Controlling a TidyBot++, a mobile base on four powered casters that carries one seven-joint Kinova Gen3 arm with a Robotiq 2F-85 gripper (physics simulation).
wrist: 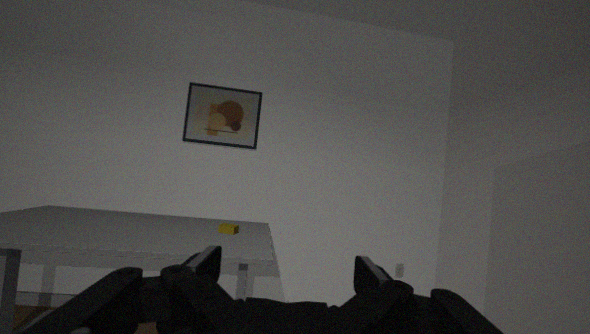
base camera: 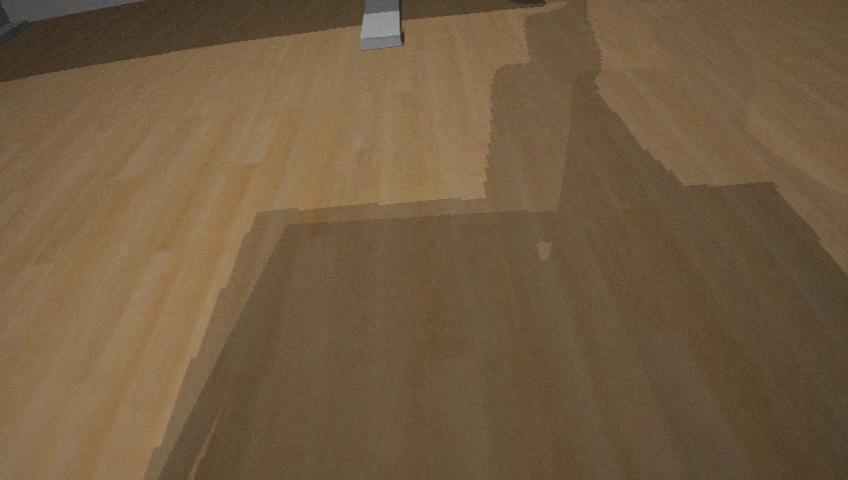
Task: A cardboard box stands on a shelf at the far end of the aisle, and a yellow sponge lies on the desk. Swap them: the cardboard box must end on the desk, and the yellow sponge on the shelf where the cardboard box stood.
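Places are measured from the arm's base along level axes (x ahead, y left, z up), in millimetres.
Pixels of known places: gripper, fingertip midpoint: (wrist: 287, 266).
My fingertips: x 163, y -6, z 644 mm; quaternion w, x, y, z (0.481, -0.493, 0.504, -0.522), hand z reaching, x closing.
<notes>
Behind a point stands the place of what it marks.
The yellow sponge (wrist: 228, 229) {z 350, x 1417, y 271 mm} lies on the desk (wrist: 140, 227) {z 323, x 1384, y 753 mm} near its right end, in the lower left of the wrist view. My gripper (wrist: 287, 266) {z 644, x 163, y -6 mm} is open, with its two fingers wide apart and nothing between them. The sponge shows beyond the gripper, above and to the right of the left finger's tip and well apart from it. The cardboard box and its shelf do not show in either view.
A grey desk leg (base camera: 381, 26) stands on the wooden floor (base camera: 357, 130) {z -397, x 758, y 145 mm} at the top of the base view. A framed picture (wrist: 222, 116) {z 1094, x 1816, y 488 mm} hangs on the wall (wrist: 340, 150) {z 946, x 1895, y -463 mm} behind the desk. Shadows lie across the floor.
</notes>
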